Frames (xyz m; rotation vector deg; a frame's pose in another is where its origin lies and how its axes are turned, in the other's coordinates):
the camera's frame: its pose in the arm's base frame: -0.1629 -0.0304 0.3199 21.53 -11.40 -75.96
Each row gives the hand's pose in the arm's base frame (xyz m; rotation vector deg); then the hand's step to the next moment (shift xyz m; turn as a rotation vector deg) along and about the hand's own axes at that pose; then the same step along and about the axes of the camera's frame.
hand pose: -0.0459 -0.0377 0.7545 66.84 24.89 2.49
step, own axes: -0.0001 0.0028 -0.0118 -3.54 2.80 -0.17
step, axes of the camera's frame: -0.0119 -0.0016 -0.0016 -1.27 -1.10 4.19
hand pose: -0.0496 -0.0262 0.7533 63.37 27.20 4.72
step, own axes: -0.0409 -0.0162 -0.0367 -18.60 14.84 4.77
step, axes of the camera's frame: -0.0229 -0.0523 0.0045 -1.72 -3.78 23.91
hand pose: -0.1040 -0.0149 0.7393 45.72 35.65 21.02
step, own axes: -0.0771 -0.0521 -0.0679 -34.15 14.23 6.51
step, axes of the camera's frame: 0.0158 -0.1141 -0.0028 4.51 -12.94 34.98
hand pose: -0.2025 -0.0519 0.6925 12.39 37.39 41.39
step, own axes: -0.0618 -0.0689 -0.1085 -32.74 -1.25 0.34
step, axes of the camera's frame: 0.0837 -0.1087 -0.0389 16.98 -14.56 23.95
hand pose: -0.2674 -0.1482 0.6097 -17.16 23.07 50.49
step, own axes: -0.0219 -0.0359 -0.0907 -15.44 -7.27 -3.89
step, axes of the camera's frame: 0.0757 -0.0430 -0.0492 14.79 -5.10 7.85
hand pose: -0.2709 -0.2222 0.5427 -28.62 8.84 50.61
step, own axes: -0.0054 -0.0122 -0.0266 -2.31 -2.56 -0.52
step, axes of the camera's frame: 0.0254 -0.0038 -0.0151 3.17 0.33 1.42
